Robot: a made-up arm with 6 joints. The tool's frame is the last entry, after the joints. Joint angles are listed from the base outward. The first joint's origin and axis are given. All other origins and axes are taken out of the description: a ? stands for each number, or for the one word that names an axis. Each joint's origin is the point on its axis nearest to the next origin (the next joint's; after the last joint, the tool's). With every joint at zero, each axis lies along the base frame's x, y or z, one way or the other. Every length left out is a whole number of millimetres.
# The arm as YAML. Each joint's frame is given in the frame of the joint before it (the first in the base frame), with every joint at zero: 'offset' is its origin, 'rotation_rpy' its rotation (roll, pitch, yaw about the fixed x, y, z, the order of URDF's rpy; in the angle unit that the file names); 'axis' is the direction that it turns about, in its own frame. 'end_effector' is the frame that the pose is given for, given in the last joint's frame.
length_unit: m
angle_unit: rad
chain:
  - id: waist
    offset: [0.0, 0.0, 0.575]
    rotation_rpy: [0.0, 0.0, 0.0]
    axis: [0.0, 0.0, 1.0]
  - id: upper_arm
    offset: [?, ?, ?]
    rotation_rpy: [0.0, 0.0, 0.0]
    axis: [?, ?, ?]
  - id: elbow
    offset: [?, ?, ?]
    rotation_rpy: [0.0, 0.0, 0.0]
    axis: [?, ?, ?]
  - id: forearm
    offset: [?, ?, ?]
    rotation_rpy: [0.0, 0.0, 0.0]
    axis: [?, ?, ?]
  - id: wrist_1
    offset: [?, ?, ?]
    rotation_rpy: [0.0, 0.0, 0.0]
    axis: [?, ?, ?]
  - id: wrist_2
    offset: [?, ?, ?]
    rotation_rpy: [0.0, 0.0, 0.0]
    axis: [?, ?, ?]
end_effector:
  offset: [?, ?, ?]
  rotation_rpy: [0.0, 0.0, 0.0]
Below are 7 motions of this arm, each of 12 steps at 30 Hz.
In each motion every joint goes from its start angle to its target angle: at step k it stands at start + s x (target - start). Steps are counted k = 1, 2, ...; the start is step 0. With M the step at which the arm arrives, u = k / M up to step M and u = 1 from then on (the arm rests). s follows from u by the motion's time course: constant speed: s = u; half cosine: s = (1 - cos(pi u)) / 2; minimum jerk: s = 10 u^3 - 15 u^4 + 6 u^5.
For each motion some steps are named. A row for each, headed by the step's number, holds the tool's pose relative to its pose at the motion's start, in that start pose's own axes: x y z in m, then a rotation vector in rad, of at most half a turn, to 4 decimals.
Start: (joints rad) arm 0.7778 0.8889 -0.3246 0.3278 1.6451 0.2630
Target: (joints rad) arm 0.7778 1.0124 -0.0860 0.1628 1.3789 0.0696
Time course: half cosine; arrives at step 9
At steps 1, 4, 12:
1: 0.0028 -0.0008 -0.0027 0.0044 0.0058 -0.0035
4: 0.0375 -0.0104 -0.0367 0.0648 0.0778 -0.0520
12: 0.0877 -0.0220 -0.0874 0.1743 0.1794 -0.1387

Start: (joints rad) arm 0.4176 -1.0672 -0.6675 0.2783 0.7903 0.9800
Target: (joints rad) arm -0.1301 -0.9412 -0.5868 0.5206 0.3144 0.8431
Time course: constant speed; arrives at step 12
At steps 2, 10, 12:
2: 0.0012 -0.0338 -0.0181 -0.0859 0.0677 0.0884
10: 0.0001 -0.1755 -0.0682 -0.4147 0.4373 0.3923
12: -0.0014 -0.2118 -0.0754 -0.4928 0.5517 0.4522

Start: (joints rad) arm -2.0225 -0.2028 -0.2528 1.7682 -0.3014 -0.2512
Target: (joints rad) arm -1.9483 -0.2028 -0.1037 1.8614 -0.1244 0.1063
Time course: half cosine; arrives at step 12
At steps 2, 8, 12:
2: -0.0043 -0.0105 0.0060 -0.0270 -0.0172 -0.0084
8: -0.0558 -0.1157 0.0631 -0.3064 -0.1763 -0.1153
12: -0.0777 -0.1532 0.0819 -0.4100 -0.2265 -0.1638

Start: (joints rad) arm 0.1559 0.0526 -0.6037 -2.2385 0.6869 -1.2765
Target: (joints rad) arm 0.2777 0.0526 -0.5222 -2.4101 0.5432 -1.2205
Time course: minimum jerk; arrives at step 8
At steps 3, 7, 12:
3: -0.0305 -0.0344 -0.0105 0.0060 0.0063 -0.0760
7: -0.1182 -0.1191 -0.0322 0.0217 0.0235 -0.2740
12: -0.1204 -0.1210 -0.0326 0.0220 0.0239 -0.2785

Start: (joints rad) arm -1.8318 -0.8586 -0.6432 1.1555 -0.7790 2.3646
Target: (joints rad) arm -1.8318 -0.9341 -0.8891 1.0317 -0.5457 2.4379
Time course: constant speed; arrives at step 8
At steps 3, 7, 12:
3: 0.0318 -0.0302 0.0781 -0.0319 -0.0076 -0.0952
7: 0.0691 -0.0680 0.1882 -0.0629 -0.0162 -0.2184
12: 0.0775 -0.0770 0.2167 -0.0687 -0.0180 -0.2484

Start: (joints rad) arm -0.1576 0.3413 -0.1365 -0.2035 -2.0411 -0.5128
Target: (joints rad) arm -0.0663 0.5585 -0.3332 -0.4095 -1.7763 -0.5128
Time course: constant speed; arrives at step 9
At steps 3, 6, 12:
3: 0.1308 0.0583 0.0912 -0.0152 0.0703 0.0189
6: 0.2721 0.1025 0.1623 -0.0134 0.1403 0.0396
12: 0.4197 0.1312 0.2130 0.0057 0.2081 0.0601

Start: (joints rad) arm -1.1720 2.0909 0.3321 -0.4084 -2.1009 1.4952
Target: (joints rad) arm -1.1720 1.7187 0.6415 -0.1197 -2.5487 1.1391
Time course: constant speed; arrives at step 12
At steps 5, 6, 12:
5: -0.2338 0.2943 0.1148 0.1390 0.1395 -0.1029
6: -0.2709 0.3627 0.1360 0.1729 0.1627 -0.1272
12: -0.4110 0.8223 0.2438 0.4105 0.2564 -0.2916

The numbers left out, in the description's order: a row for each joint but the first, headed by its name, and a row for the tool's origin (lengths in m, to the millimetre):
upper_arm: xyz 0.0 0.0 0.0, axis 0.0 1.0 0.0
elbow: xyz 0.0 0.0 0.71, axis 0.0 -1.0 0.0
forearm: xyz 1.099 0.0 0.0, axis -1.0 0.0 0.0
wrist_1: xyz 0.0 -0.289 0.0, axis 0.0 -1.0 0.0
wrist_2: xyz 0.0 0.0 0.0, axis -1.0 0.0 0.0
tool: xyz 0.0 0.0 0.0

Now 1 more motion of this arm.
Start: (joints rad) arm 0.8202 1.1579 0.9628 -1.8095 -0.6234 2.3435
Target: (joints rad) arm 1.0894 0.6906 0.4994 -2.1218 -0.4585 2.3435
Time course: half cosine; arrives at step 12
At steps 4, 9, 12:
4: 0.0352 0.0833 0.1334 0.0633 -0.0320 0.0003
9: 0.0425 0.3014 0.4451 0.2294 -0.0850 0.0171
12: 0.0281 0.3556 0.5161 0.2719 -0.0924 0.0247

